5 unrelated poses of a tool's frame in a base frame.
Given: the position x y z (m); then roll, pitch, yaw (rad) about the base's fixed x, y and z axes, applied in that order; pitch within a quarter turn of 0, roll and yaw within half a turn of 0.
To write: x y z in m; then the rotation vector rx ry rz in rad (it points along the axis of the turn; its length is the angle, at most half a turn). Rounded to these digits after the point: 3 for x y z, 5 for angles.
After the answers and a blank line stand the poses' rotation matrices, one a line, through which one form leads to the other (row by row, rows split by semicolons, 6 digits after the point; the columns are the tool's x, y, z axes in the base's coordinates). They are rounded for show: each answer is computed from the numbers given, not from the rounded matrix.
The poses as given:
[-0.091 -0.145 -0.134 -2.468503 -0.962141 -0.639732]
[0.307 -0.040 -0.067 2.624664 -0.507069 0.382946]
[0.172 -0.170 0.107 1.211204 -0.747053 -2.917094]
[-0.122 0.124 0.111 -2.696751 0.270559 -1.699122]
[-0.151 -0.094 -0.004 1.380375 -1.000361 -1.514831]
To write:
[-0.091 -0.145 -0.134 -2.43295 0.34098 -1.46336]
[0.307 -0.040 -0.067 2.60695 0.32248 0.79849]
[0.172 -0.170 0.107 -0.63625 -1.49307 -1.96505]
[-0.122 0.124 0.111 -1.68268 2.03686 -0.21118]
[-0.151 -0.094 -0.004 0.33810 -1.45280 -0.54106]

0.458702 -0.056463 0.886795; -0.341332 -0.932610 0.117177; 0.820418 -0.356441 -0.447062
0.810853 0.102219 0.576253; 0.326638 -0.896049 -0.300671; 0.485617 0.432026 -0.759953
-0.715283 0.698397 0.024725; -0.163333 -0.201473 0.965780; 0.679480 0.686768 0.258182
-0.123318 -0.880538 0.457652; -0.955698 0.229584 0.184206; -0.267270 -0.414661 -0.869841
0.030205 0.142748 -0.989298; -0.539153 0.835746 0.104130; 0.841666 0.530238 0.102207

